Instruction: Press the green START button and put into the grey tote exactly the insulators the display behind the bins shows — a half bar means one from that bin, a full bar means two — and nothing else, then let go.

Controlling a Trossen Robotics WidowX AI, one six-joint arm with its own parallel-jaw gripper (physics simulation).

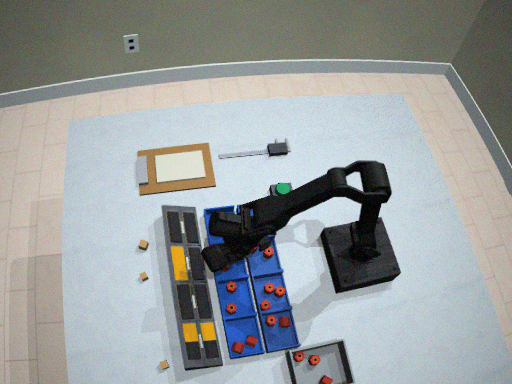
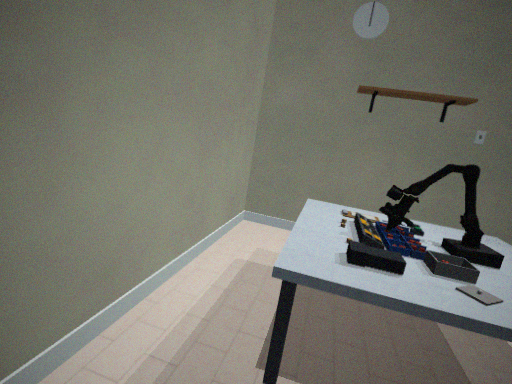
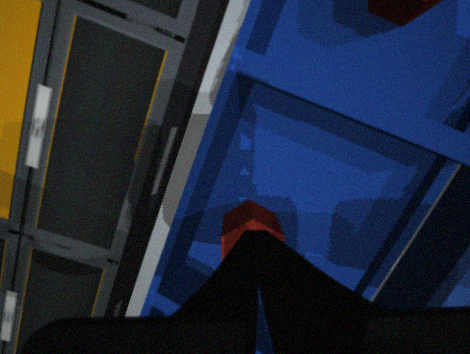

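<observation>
My gripper (image 2: 391, 226) (image 3: 255, 241) is shut, its tips low over a blue bin (image 1: 241, 337). A red hexagonal insulator (image 3: 250, 212) sits right at and below the tips, partly hidden by them; contact is unclear. More insulators (image 1: 231, 286) (image 1: 269, 252) (image 1: 280, 291) lie in the two rows of bins. The display (image 1: 203, 365) beside the bins has one full yellow bar (image 1: 179, 263) and two half bars (image 1: 190, 332) (image 1: 207, 331). The green START button (image 1: 283, 188) stands behind the arm. The grey tote (image 1: 346, 361) (image 2: 462, 273) holds two insulators (image 1: 298, 356) (image 1: 314, 360) and a red block (image 1: 326, 380).
Red blocks (image 1: 238, 347) (image 1: 251, 341) (image 1: 284, 322) lie in the end bins. A clipboard (image 1: 180, 166), a caliper (image 1: 278, 149) and small wooden cubes (image 1: 143, 245) (image 1: 144, 276) (image 1: 164, 365) lie around. A long black box (image 2: 375, 257) and a flat grey plate (image 2: 472, 294) lie near the table edge.
</observation>
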